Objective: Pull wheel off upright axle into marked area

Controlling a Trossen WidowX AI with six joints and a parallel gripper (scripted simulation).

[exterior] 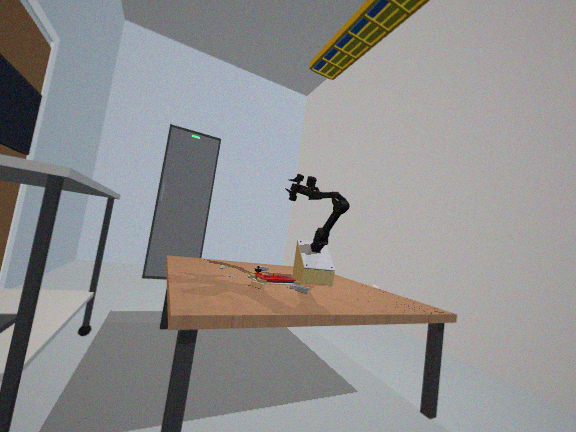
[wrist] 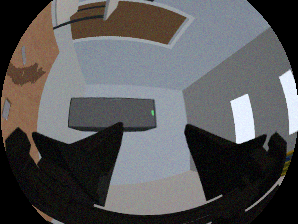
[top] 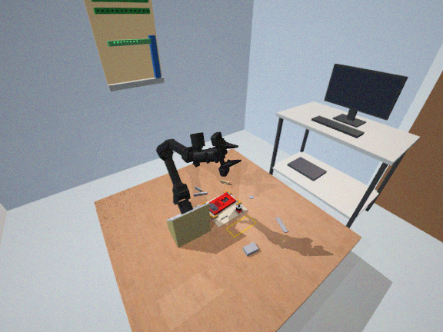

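My gripper tip is now 580 mm above the dark wheel, 190 mm to the right of it and 160 mm short of it. Also, from my gripper tip: block (610 mm below, 90 mm to the right, 60 mm ahead); flat bar (620 mm below, 340 mm ahead, 40 mm to the right).
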